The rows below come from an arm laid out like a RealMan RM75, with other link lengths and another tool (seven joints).
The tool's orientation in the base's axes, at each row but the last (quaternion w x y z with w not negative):
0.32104, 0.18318, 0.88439, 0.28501
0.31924, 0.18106, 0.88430, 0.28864
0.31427, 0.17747, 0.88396, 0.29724
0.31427, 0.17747, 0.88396, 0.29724
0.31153, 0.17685, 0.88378, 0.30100
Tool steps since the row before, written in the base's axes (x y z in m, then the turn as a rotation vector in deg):
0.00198, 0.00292, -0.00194, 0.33, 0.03, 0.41
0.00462, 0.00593, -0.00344, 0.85, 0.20, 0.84
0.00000, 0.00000, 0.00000, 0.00, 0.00, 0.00
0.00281, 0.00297, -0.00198, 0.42, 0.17, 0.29
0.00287, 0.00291, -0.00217, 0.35, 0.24, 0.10
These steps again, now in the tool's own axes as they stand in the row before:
0.00094, 0.00132, 0.00368, -0.41, 0.32, -0.03
0.00120, 0.00303, 0.00760, -0.91, 0.80, 0.12
0.00000, 0.00000, 0.00000, 0.00, 0.00, 0.00
0.00030, 0.00135, 0.00433, -0.36, 0.37, 0.17
0.00029, 0.00117, 0.00447, -0.18, 0.29, 0.27

